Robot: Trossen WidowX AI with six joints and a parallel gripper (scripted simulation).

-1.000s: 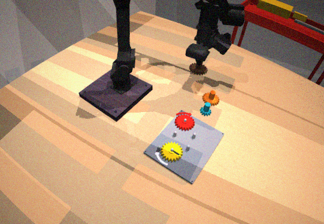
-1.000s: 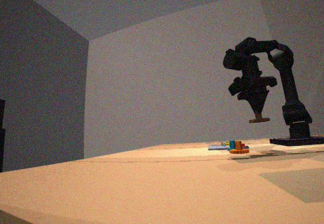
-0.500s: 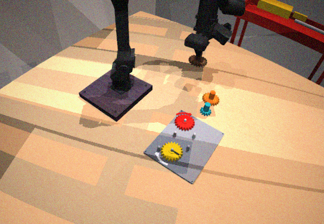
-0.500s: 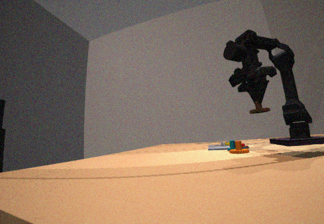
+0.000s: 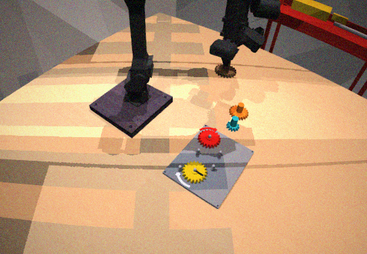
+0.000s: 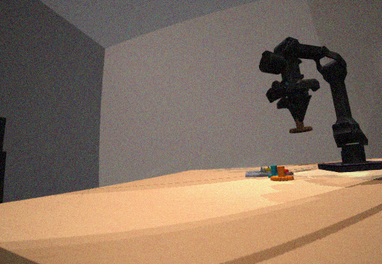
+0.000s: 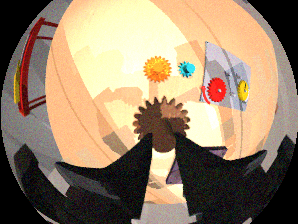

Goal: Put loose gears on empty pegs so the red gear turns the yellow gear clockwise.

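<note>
The yellow gear is 270 mm to the right of my gripper tip, 150 mm below it and 90 mm ahead of it. The rest, counted from my gripper tip: orange gear: 150 mm below, 70 mm ahead, 10 mm to the left; brown gear: 10 mm below; small teal gear: 150 mm below, 90 mm ahead, 50 mm to the right.
</note>
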